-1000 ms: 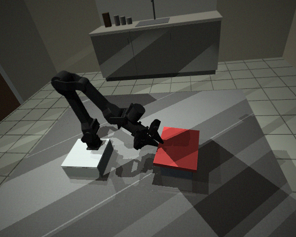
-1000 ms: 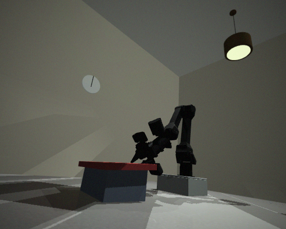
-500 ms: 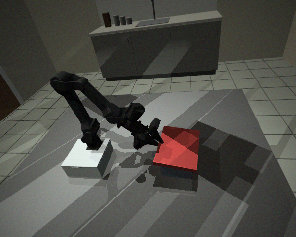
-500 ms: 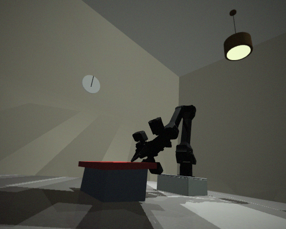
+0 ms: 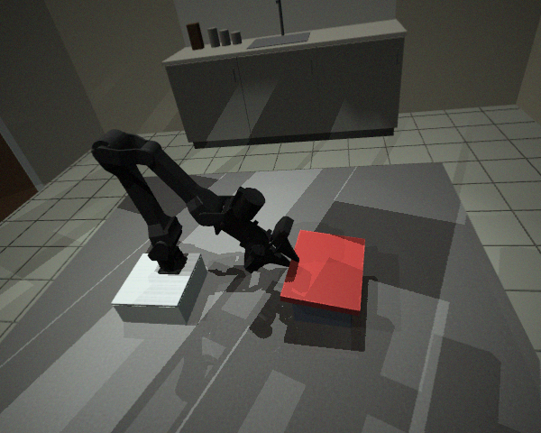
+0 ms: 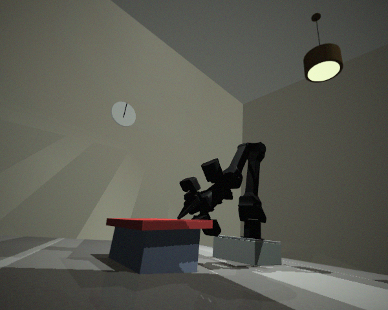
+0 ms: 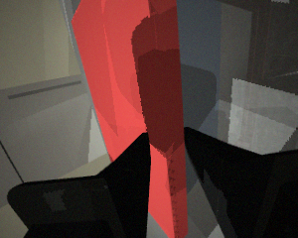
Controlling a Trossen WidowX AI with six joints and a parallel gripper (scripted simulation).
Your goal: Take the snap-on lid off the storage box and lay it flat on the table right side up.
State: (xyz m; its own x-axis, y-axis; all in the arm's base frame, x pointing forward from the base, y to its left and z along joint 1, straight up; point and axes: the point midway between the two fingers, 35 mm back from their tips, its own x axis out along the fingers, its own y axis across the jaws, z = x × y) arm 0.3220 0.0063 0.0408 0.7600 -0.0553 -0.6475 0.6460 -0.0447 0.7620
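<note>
The red lid lies 8 cm ahead of my gripper tip. Also, from my gripper tip: storage box: 8 cm ahead, 5 cm below.
</note>
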